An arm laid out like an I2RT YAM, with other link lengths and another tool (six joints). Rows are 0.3 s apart.
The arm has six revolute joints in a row. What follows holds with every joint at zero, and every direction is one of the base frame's. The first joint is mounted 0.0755 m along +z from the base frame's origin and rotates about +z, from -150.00 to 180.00 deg. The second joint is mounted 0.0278 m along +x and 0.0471 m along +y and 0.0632 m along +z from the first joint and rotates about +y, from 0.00 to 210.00 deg. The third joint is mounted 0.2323 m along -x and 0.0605 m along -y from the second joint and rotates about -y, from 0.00 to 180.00 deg. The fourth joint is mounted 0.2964 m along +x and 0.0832 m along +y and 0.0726 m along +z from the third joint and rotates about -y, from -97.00 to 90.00 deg. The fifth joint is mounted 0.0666 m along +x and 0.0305 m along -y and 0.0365 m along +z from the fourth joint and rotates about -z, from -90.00 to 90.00 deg. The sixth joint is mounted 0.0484 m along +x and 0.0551 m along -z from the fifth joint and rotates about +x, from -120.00 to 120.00 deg. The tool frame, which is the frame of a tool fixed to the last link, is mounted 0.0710 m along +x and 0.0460 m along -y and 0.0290 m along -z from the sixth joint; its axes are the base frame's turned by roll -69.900, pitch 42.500 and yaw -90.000 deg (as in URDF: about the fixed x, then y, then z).
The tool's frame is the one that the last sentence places.
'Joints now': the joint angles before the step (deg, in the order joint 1, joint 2, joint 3, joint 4, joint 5, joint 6). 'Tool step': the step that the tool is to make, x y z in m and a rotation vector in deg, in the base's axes. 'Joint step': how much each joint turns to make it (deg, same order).
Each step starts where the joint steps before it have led.
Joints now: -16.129, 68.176, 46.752, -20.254, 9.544, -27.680
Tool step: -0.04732, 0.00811, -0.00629, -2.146, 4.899, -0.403
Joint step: -0.068, -11.070, -7.773, -6.975, 2.601, -2.293
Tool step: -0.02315, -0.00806, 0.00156, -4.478, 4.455, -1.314
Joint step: -1.378, -4.036, -2.582, -3.436, 3.994, -4.017
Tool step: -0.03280, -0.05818, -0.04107, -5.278, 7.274, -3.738
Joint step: -13.514, 0.957, -8.265, 8.279, -0.761, -12.957
